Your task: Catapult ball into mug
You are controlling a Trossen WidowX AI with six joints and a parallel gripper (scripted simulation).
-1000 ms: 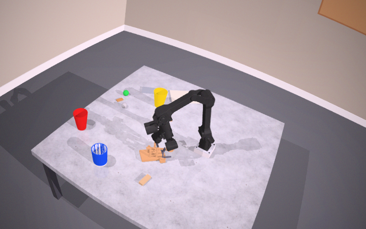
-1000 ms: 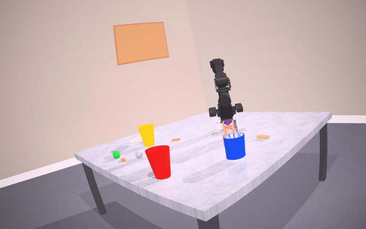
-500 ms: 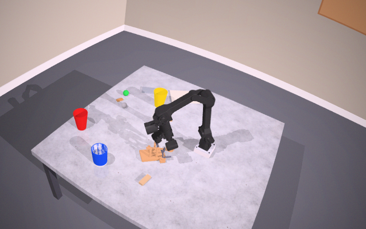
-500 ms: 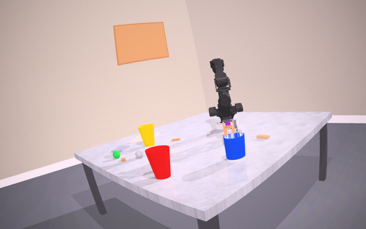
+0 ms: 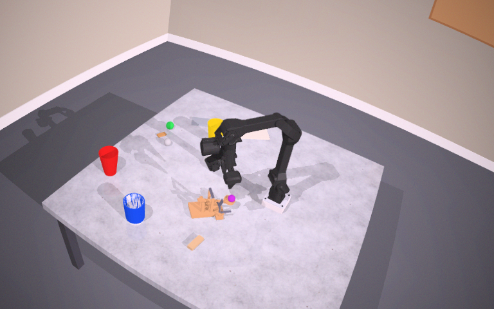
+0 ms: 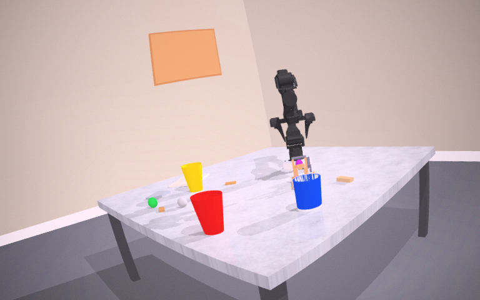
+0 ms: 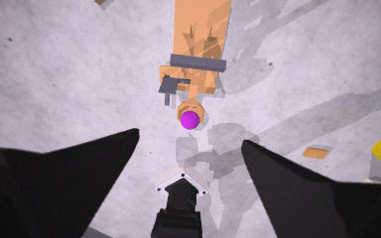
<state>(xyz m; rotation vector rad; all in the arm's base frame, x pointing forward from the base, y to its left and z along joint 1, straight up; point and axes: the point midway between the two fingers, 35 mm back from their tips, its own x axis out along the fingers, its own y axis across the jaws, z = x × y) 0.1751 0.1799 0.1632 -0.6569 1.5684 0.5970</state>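
Now: the purple ball 100 mm below my gripper tip, 20 mm to the right of it and 20 mm behind it. Round my gripper tip: wooden catapult: 110 mm below, 30 mm to the left, 10 mm ahead; then blue mug: 280 mm to the left, 260 mm ahead, 140 mm below; then yellow cup: 390 mm to the right, 280 mm ahead, 140 mm below.
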